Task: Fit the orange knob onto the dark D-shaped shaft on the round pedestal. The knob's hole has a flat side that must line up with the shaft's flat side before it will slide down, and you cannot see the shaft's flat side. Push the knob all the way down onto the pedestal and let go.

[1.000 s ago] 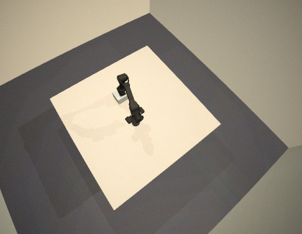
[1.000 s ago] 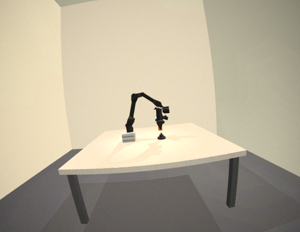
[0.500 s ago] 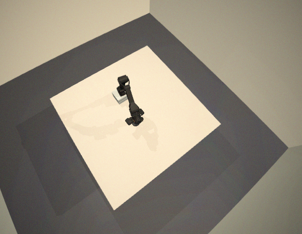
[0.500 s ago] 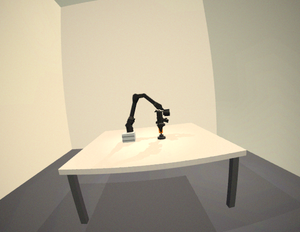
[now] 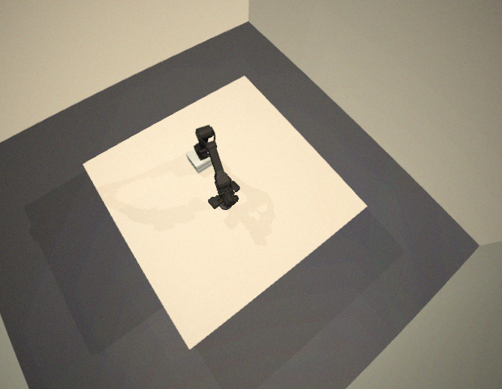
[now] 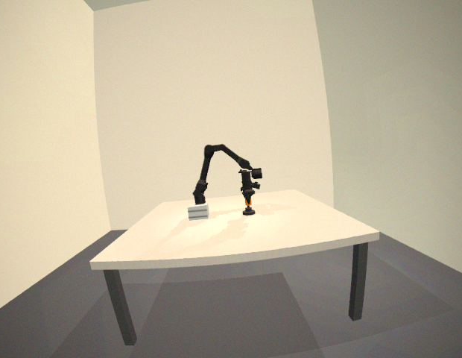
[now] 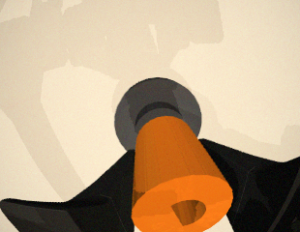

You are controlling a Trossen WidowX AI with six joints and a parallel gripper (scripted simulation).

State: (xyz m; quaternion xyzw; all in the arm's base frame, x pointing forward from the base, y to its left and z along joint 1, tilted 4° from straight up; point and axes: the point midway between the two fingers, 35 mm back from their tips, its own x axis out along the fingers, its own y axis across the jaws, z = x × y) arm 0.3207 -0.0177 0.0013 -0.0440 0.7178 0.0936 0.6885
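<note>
The orange knob lies 20 mm above my gripper tip. Also, from my gripper tip: round pedestal: 40 mm below.
</note>
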